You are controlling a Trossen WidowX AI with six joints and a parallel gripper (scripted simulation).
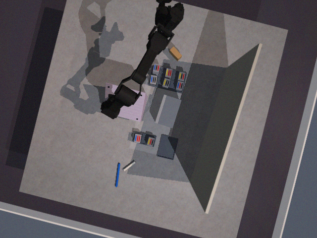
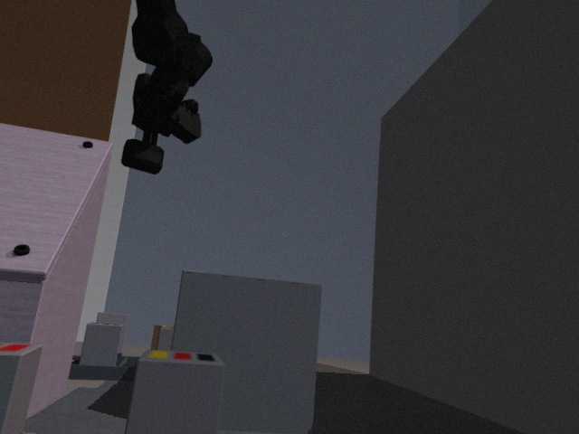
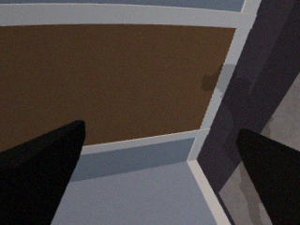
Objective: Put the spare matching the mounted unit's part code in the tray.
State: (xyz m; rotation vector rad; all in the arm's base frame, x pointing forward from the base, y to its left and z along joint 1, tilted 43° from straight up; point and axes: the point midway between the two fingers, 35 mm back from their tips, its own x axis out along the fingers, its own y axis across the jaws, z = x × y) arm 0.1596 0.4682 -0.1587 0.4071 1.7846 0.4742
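Now: the grey spare block 18 cm ahead of my gripper tip, 32 cm to the right of it and 32 cm below it. Round my gripper tip: tall dark wall panel 39 cm ahead, 51 cm to the right, 14 cm below; then tall grey block 14 cm ahead, 47 cm to the right, 31 cm below; then dark tray 18 cm ahead, 68 cm to the right, 36 cm below.
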